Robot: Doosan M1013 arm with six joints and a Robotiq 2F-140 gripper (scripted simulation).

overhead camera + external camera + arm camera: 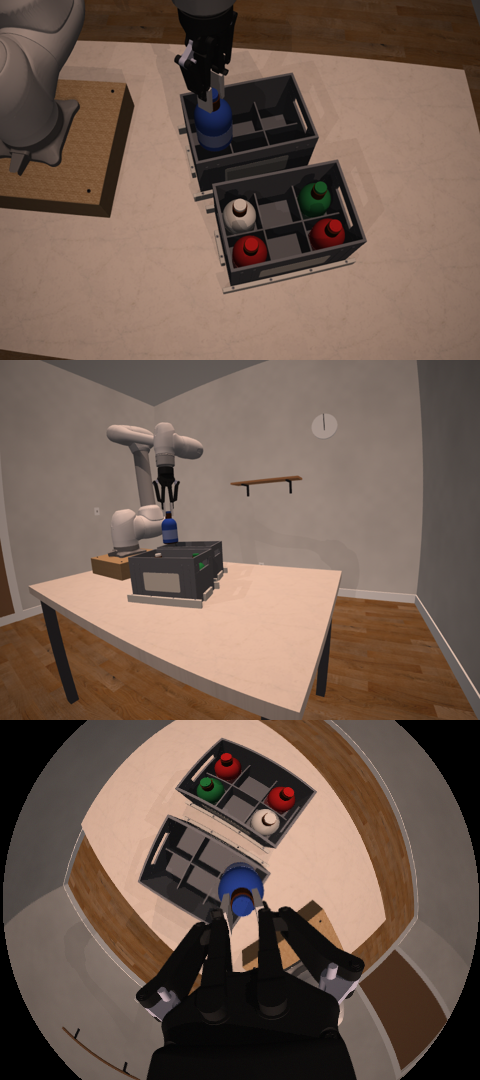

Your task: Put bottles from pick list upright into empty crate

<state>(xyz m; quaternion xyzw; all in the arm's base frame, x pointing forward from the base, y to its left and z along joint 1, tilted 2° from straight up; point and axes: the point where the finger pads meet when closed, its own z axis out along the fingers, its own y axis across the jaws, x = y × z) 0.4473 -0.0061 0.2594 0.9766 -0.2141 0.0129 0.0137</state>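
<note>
My gripper is now 8 cm above the blue bottle. Round my hand: green bottle 24 cm ahead, 7 cm to the right, 26 cm below; then pick list 21 cm to the left, 35 cm below; then white bottle 7 cm ahead, 13 cm to the right, 26 cm below.
</note>
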